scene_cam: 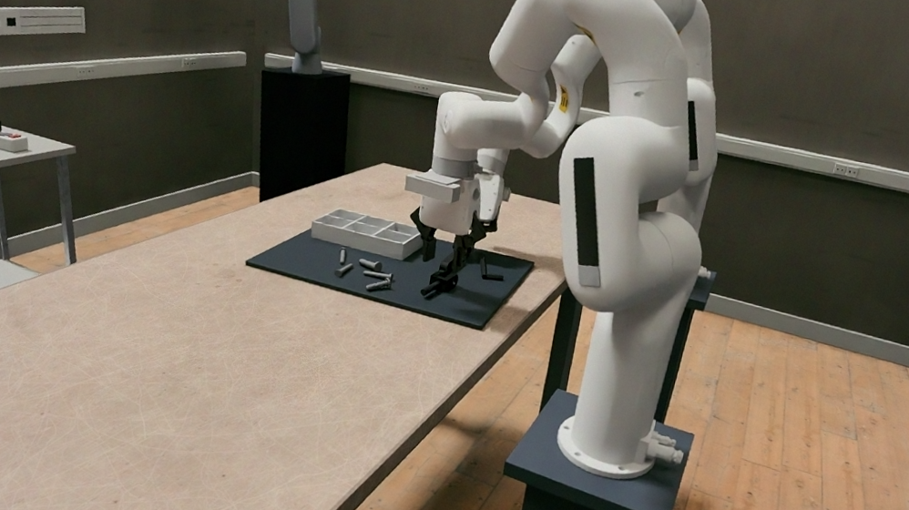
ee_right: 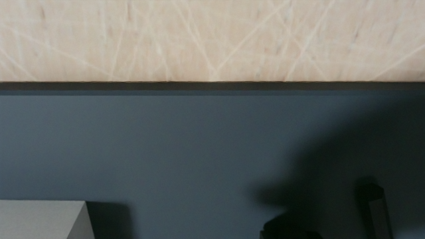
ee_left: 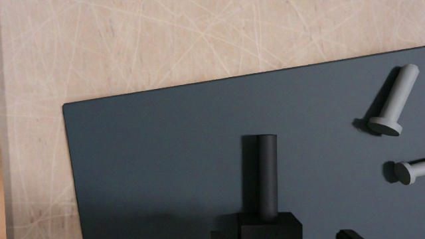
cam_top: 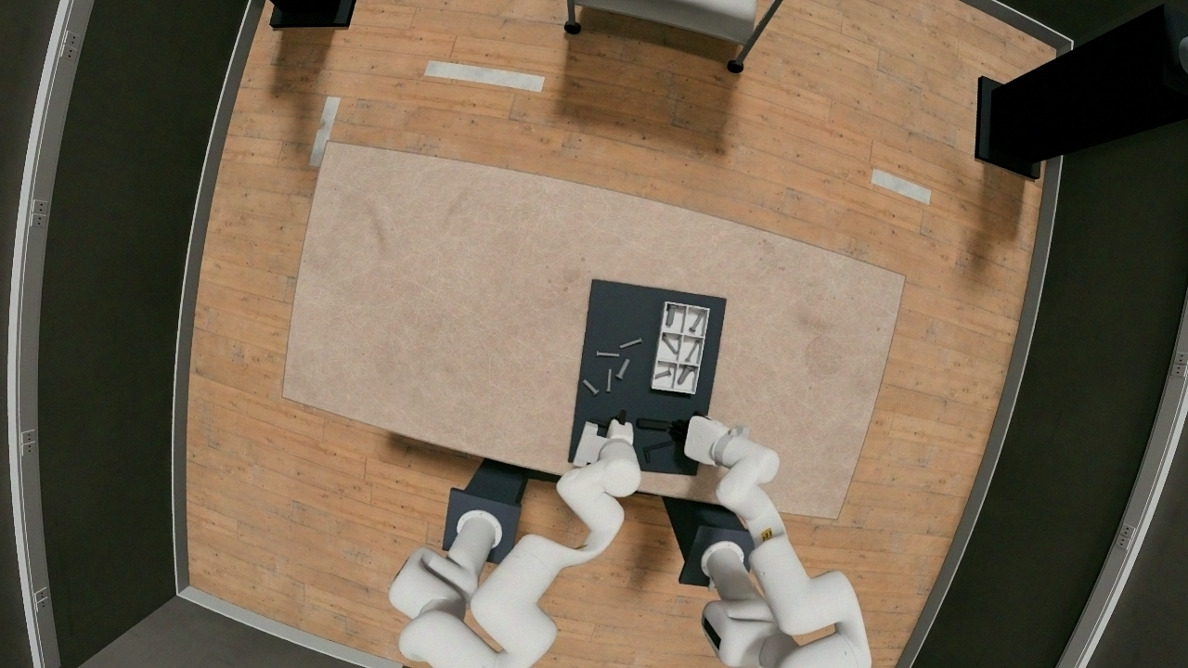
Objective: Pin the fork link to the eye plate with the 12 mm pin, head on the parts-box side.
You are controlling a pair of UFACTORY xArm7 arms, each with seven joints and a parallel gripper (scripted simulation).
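My right hand is 60 mm to the right of the black eye plate and 20 mm above it. Round my right hand: black l-shaped piece: 70 mm behind, 40 mm to the left, 20 mm below; then white parts box: 200 mm ahead, 40 mm to the left, 20 mm below; then dark mat: 100 mm to the left, 100 mm ahead, 30 mm below.
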